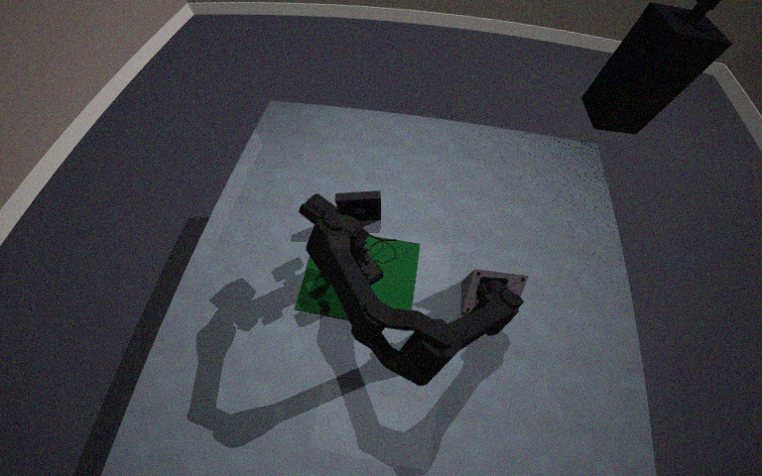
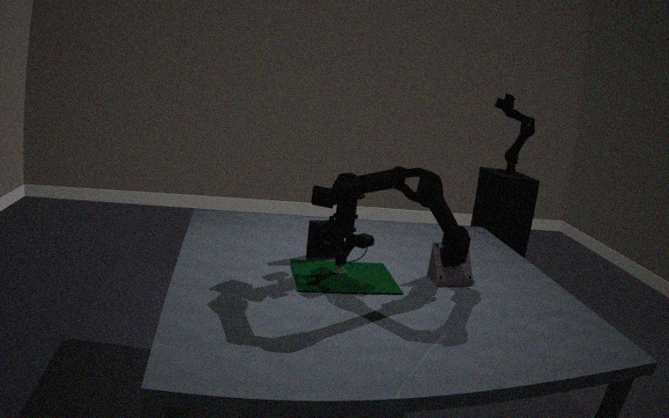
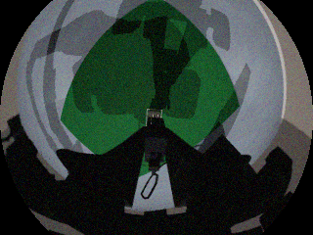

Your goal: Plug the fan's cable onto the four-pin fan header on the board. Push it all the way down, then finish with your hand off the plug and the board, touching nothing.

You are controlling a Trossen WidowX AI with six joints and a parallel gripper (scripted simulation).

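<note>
Now: the pale four-pin header 40 mm below my gripper tip and 10 mm behind it. From my gripper tip the other things lie so: green board: 60 mm below, 30 mm to the left, 10 mm behind; then black fan: 140 mm to the right, 20 mm above.
</note>
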